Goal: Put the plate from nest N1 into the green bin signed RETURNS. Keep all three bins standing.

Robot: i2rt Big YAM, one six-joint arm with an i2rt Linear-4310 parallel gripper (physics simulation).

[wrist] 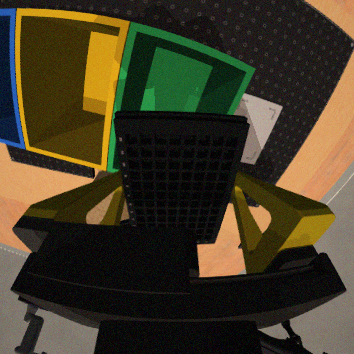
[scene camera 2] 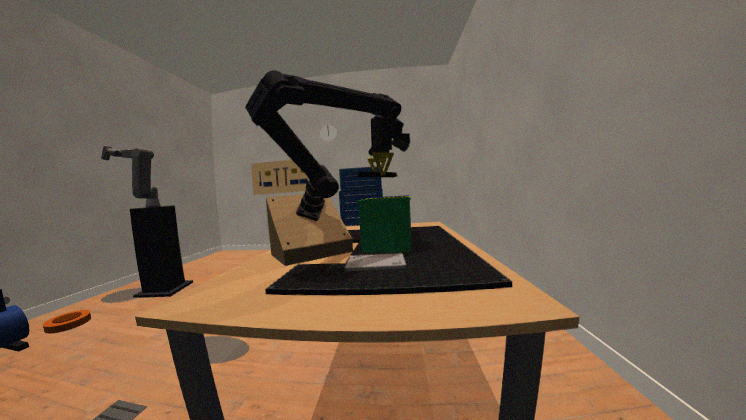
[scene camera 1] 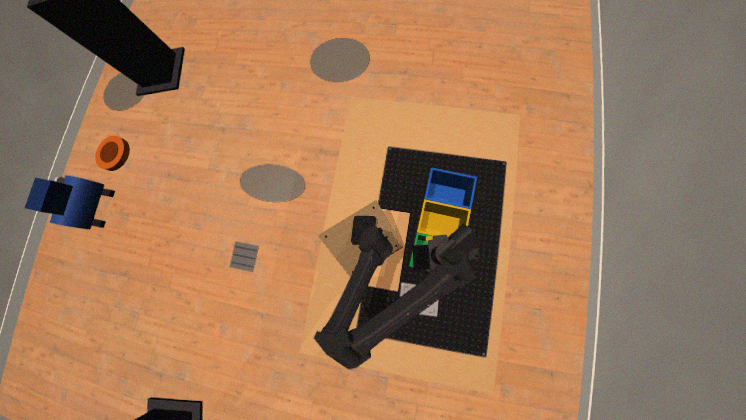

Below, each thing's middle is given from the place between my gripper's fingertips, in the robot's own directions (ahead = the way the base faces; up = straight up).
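Labels:
I see the light grey nest [scene camera 2: 380, 261] 170 mm to the right of my hand, 250 mm below it and 60 mm behind it. The plate [wrist: 178, 168] is 10 mm above my hand and 10 mm behind it.

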